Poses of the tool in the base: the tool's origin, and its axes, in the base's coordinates. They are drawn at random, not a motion.
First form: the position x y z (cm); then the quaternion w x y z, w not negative.
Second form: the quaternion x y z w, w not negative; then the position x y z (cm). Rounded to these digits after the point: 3 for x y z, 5 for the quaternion.
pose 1, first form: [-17.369 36.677 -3.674 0.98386 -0.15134 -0.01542 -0.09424]
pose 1, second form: [-0.15134 -0.01542 -0.09424 0.98386 -17.369 36.677 -3.674]
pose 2, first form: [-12.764 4.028 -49.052 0.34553 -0.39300 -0.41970 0.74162]
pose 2, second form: [-0.39300 -0.41970 0.74162 0.34553 -12.764 4.028 -49.052]
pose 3, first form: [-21.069 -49.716 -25.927 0.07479 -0.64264 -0.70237 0.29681]
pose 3, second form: [-0.64264 -0.70237 0.29681 0.07479 -21.069 -49.716 -25.927]
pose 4, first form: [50.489 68.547 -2.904 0.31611 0.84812 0.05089 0.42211]
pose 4, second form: [0.84812 0.05089 0.42211 0.31611 50.489 68.547 -2.904]
